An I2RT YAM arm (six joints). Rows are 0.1 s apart.
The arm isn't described. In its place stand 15 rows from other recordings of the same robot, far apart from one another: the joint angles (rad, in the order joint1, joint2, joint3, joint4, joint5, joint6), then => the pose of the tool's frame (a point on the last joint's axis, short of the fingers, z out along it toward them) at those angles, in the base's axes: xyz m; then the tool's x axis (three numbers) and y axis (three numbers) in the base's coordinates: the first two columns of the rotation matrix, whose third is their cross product.
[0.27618, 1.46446, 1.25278, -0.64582, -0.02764, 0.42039] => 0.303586, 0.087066, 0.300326, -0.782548, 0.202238, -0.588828, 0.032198, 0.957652, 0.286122
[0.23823, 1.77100, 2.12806, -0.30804, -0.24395, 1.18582] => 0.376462, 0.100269, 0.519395, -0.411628, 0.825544, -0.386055, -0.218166, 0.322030, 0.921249
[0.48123, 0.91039, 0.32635, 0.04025, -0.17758, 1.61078] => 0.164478, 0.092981, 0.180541, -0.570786, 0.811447, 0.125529, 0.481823, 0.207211, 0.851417
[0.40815, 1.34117, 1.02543, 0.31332, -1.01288, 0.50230] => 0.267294, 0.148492, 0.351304, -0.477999, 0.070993, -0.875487, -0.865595, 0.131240, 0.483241
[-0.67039, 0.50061, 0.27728, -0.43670, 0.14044, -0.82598] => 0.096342, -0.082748, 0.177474, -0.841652, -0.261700, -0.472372, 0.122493, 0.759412, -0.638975
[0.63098, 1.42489, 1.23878, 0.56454, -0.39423, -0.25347] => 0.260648, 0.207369, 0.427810, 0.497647, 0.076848, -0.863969, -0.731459, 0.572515, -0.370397
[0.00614, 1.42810, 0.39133, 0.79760, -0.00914, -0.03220] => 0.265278, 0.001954, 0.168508, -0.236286, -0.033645, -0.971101, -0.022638, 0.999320, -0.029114
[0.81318, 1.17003, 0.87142, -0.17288, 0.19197, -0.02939] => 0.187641, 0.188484, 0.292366, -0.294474, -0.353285, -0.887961, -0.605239, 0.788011, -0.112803
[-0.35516, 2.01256, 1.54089, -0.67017, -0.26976, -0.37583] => 0.400303, -0.138348, 0.195785, -0.878009, -0.051677, -0.475847, -0.097860, 0.992536, 0.072778
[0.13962, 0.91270, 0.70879, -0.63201, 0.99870, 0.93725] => 0.175627, -0.005543, 0.262311, -0.045758, 0.434186, -0.899660, 0.877995, 0.447048, 0.171094
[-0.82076, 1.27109, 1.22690, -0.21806, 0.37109, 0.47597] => 0.190268, -0.223162, 0.387066, 0.264740, 0.342267, -0.901535, 0.899252, 0.249971, 0.358971
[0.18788, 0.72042, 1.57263, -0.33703, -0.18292, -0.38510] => 0.030793, 0.012447, 0.565287, 0.575981, -0.266495, -0.772805, -0.132503, 0.902432, -0.409951
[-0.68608, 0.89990, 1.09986, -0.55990, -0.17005, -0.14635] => 0.147862, -0.113278, 0.389330, -0.342790, 0.094911, -0.934605, 0.456716, 0.886229, -0.077514
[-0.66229, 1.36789, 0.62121, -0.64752, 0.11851, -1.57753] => 0.160318, -0.130350, 0.142068, -0.621749, -0.774341, 0.117574, -0.780526, 0.600160, -0.174892
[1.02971, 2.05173, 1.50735, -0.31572, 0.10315, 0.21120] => 0.237065, 0.387396, 0.189076, -0.553179, -0.515734, -0.654226, -0.717985, 0.693429, 0.060451
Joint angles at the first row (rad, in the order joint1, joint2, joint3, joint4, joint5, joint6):
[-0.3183 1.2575 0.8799 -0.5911 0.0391 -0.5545]
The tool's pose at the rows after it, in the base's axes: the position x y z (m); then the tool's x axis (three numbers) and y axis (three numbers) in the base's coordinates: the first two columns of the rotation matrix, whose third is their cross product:
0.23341, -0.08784, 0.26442, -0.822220, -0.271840, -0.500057, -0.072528, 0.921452, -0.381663
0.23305, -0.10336, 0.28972, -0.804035, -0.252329, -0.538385, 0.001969, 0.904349, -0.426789
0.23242, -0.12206, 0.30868, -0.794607, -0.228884, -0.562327, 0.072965, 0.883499, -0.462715
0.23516, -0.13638, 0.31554, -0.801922, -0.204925, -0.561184, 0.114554, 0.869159, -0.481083
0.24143, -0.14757, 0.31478, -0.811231, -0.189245, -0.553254, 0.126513, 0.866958, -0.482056
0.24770, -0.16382, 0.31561, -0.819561, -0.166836, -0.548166, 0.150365, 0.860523, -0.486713
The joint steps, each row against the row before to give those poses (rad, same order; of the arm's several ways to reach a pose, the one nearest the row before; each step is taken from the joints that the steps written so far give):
[-0.0321 -0.0397 0.0522 -0.0164 0.0278 -0.0145]
[-0.0557 -0.0034 0.0763 -0.0034 0.0145 -0.0149]
[-0.0652 0.0157 0.0675 0.0061 0.0092 -0.0190]
[-0.0405 0.0339 0.0451 0.0038 0.0149 -0.0092]
[-0.0236 0.0450 0.0312 0.0057 0.0000 -0.0065]
[-0.0363 0.0542 0.0447 0.0084 0.0003 -0.0087]

